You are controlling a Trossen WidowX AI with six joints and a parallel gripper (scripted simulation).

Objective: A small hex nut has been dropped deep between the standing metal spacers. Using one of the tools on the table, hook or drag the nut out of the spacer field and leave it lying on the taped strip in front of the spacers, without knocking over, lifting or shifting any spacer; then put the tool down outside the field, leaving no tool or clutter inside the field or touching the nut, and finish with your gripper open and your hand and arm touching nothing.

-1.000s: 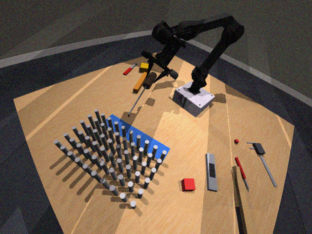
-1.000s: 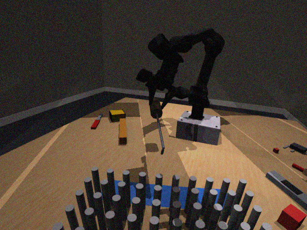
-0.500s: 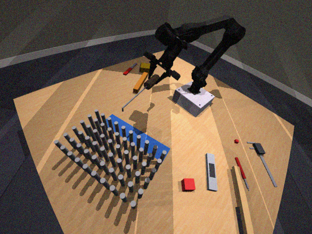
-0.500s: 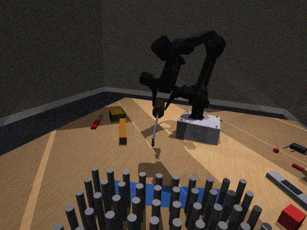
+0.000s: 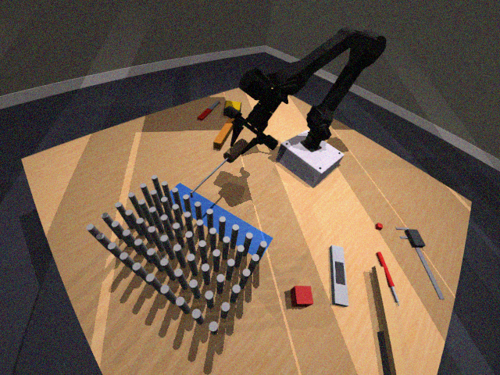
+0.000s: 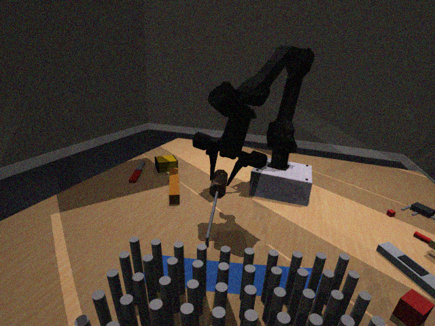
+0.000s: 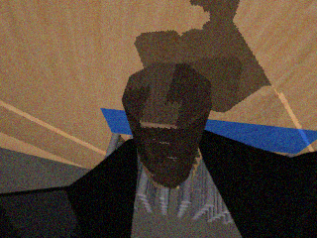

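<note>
My gripper tip is 14 cm short of the blue taped strip, 12 cm to the right of it and 12 cm above it. Also, from my gripper tip: orange handle: 23 cm to the right, 11 cm behind, 10 cm below; then red block: 43 cm to the left, 10 cm below, 8 cm ahead; then hook tool: 10 cm ahead, 4 cm to the left, 1 cm below.
</note>
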